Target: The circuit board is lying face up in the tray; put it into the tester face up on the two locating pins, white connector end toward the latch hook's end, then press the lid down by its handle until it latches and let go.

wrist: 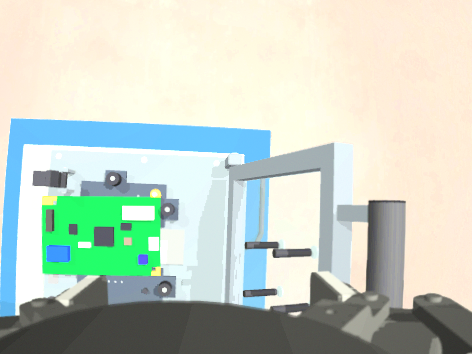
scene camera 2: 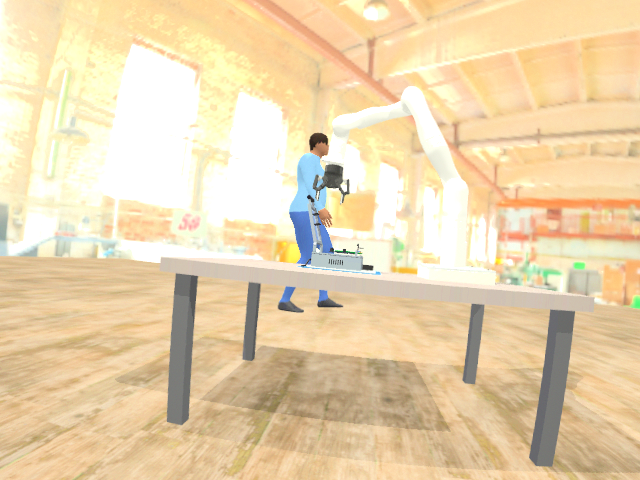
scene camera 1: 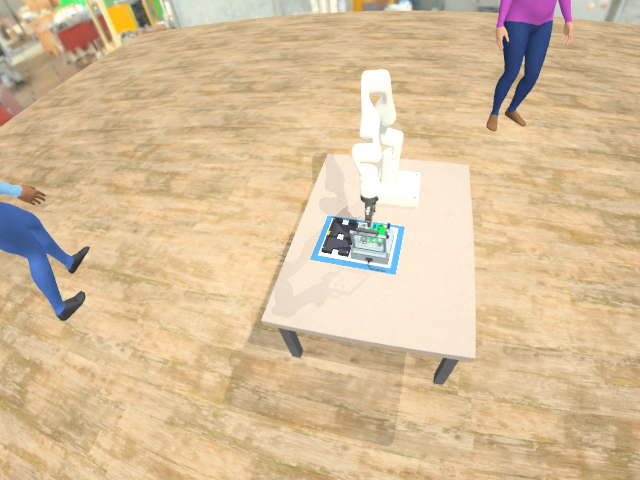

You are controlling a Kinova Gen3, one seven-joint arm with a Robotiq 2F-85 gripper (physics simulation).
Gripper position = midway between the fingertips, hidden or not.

The gripper [scene camera 2: 328, 202] is open, holding nothing. Also in view: a green circuit board [wrist: 81, 235]. Further things: a tester lid [wrist: 289, 215].
The gripper also shows in the wrist view [wrist: 209, 298].
